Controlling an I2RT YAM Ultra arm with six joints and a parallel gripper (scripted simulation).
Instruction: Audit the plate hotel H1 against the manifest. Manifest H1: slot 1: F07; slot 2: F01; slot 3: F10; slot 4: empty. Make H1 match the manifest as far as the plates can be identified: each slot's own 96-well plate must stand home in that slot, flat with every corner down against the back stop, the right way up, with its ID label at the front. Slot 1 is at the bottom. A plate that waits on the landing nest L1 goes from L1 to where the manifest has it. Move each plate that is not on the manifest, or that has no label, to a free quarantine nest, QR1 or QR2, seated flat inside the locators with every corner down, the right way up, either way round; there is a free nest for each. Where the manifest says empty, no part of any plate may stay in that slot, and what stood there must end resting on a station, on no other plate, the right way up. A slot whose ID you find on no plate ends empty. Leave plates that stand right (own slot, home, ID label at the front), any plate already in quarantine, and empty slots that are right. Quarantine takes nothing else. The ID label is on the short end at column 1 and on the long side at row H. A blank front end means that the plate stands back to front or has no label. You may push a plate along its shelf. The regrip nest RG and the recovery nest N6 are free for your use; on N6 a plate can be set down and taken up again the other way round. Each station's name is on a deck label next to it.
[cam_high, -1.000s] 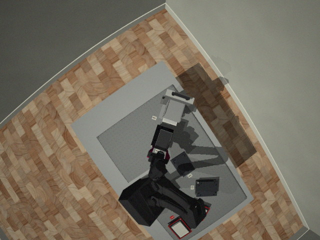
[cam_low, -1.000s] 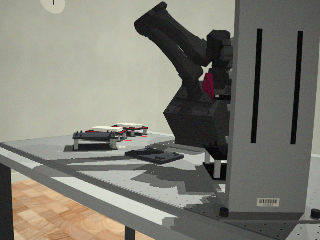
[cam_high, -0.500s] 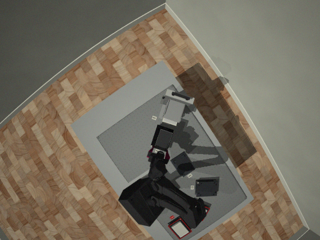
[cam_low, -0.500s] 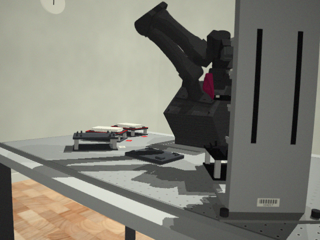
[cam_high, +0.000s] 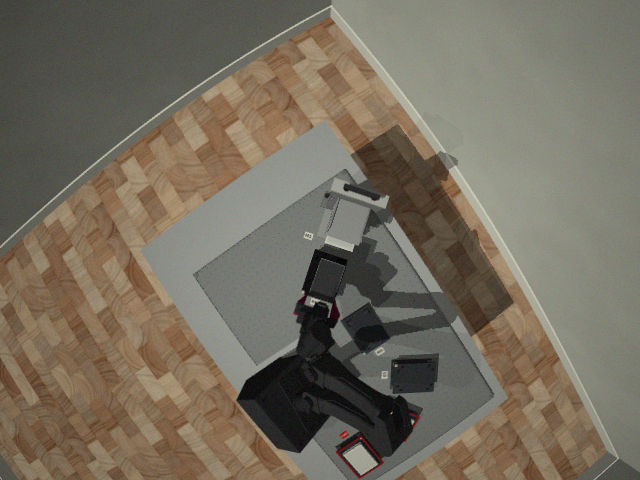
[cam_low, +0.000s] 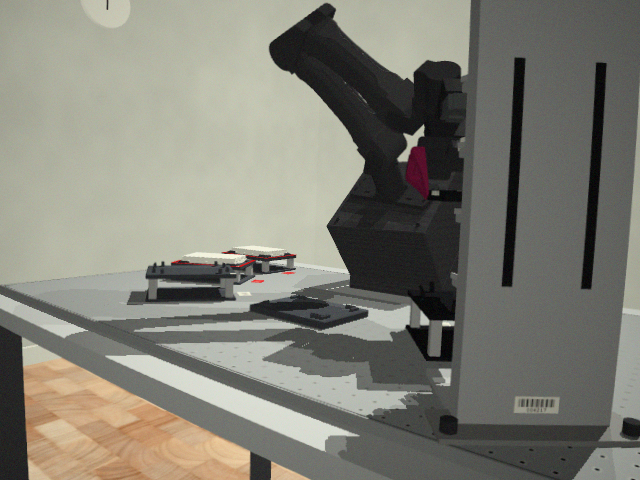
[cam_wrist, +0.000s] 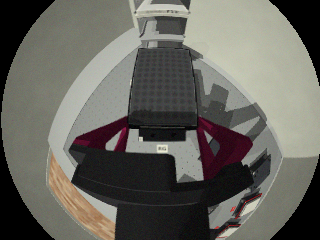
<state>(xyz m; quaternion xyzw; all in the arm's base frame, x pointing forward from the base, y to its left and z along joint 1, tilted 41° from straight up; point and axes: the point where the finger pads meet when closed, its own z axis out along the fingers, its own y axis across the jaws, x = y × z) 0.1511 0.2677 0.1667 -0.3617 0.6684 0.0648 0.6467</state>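
Right now my hand is 4 cm short of the dark 96-well plate and 4 cm to the right of it. Round my hand: N6 deck label: 12 cm ahead, 31 cm to the right, 21 cm below; H1 deck label: 4 cm ahead, 20 cm to the left, 21 cm below; grey hotel back wall: 20 cm ahead, 23 cm to the left, 1 cm below.
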